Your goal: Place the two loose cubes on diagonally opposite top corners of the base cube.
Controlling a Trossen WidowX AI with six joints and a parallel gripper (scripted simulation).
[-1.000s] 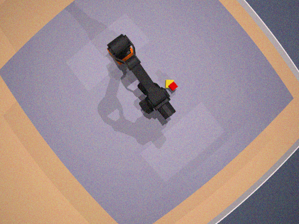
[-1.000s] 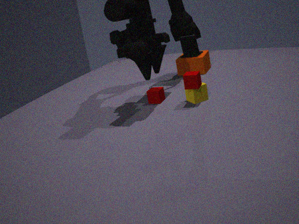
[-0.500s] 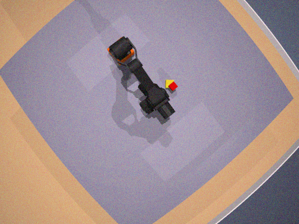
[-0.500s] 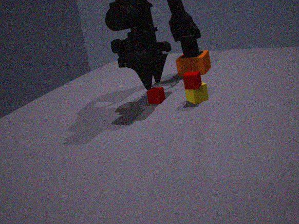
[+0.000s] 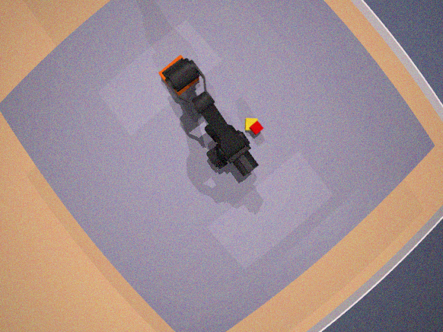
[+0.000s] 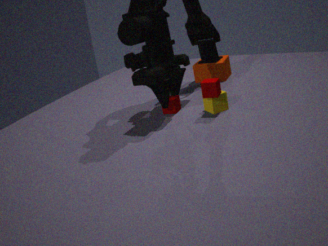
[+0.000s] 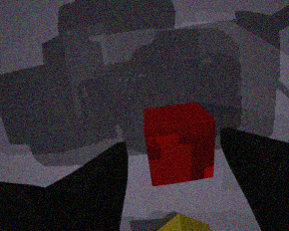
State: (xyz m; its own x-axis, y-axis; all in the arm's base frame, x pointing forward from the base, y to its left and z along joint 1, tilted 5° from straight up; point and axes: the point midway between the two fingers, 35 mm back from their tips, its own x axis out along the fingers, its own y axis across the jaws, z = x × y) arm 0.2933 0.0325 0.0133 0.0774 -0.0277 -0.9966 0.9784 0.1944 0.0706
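The yellow base cube is 2 cm behind my gripper tip and 10 cm to the left of it.
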